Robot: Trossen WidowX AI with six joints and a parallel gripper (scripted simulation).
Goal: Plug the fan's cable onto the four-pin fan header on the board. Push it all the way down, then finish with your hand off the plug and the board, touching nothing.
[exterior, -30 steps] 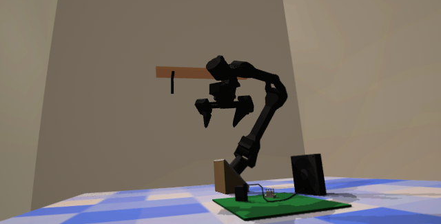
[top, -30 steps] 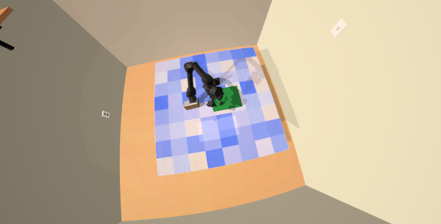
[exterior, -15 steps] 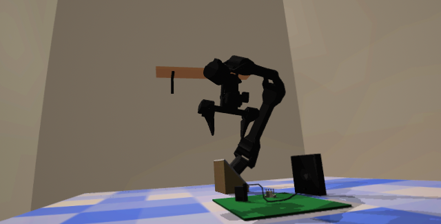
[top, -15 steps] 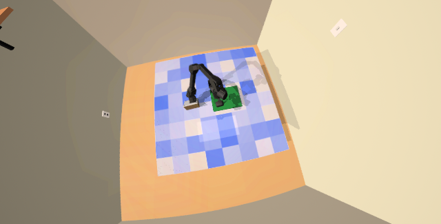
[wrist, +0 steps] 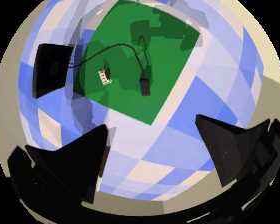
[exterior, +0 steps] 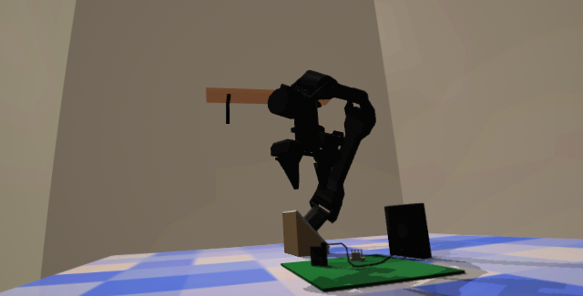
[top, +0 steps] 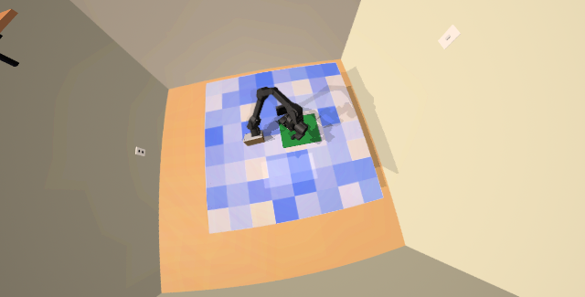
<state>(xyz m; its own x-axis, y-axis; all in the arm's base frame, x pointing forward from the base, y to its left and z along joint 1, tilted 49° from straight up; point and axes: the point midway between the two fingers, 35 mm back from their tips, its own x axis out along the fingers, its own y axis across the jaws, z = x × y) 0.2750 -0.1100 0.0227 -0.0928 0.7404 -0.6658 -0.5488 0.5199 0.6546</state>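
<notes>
Now: gripper tip 140 mm above the fan cable plug, 10 mm to the right of it and 10 mm short of it. Round my gripper tip: green board: 180 mm below, 70 mm ahead, 60 mm to the left; then black fan: 230 mm to the left, 100 mm below, 30 mm behind.
</notes>
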